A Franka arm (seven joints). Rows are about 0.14 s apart.
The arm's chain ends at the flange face. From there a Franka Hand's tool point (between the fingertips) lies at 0.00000 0.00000 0.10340 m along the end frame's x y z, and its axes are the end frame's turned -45 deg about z.
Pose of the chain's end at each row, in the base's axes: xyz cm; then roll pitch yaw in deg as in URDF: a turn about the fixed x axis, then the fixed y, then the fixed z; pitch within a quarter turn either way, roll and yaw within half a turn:
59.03, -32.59, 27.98, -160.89, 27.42, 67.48
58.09, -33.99, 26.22, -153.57, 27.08, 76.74
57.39, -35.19, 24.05, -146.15, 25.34, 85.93
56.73, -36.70, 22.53, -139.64, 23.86, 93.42
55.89, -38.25, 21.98, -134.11, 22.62, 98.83
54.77, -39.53, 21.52, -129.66, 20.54, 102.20
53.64, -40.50, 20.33, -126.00, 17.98, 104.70
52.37, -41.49, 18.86, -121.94, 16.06, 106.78
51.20, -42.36, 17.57, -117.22, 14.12, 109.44
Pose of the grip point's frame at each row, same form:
54.18, -35.45, 19.31, -147.66, 6.90, 109.78
52.64, -37.04, 17.98, -142.94, 2.39, 116.07
51.38, -38.45, 16.29, -138.73, -3.06, 121.95
50.24, -40.28, 15.32, -134.68, -7.63, 126.35
48.98, -42.12, 15.34, -130.94, -11.34, 128.96
47.48, -43.48, 15.34, -128.26, -15.17, 130.08
46.02, -44.44, 14.55, -126.25, -19.02, 130.78
44.41, -45.47, 13.60, -123.36, -22.40, 130.65
42.91, -46.51, 12.98, -119.55, -25.93, 130.52

